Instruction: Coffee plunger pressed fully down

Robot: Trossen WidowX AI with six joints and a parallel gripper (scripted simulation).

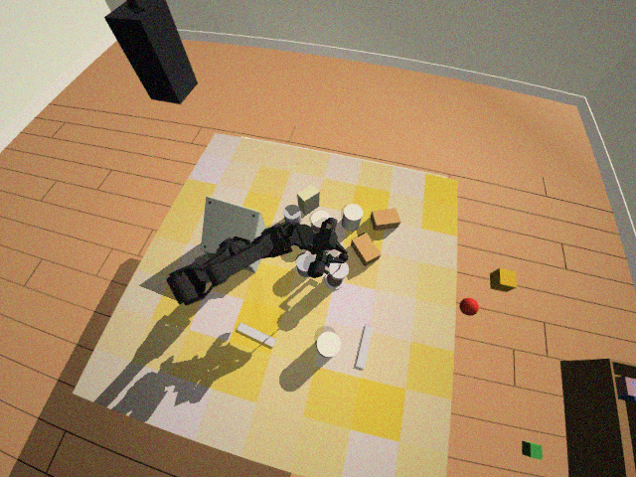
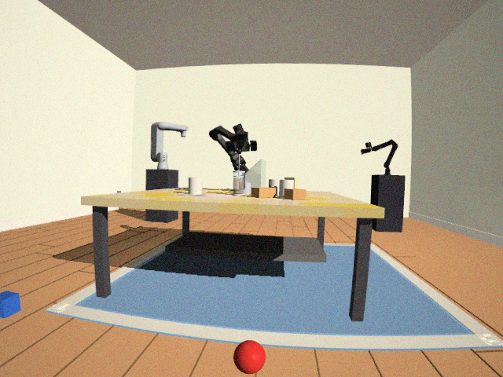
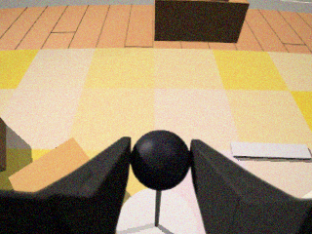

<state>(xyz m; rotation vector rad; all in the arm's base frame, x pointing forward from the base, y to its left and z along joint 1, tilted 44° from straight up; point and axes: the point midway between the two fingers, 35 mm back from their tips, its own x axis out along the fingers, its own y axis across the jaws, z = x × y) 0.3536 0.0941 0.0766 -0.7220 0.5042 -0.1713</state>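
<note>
Now: gripper tip 130 mm above the coffee press and 30 mm past it. Round my gripper tip: pale green block 300 mm to the left, 220 mm behind, 190 mm below.
</note>
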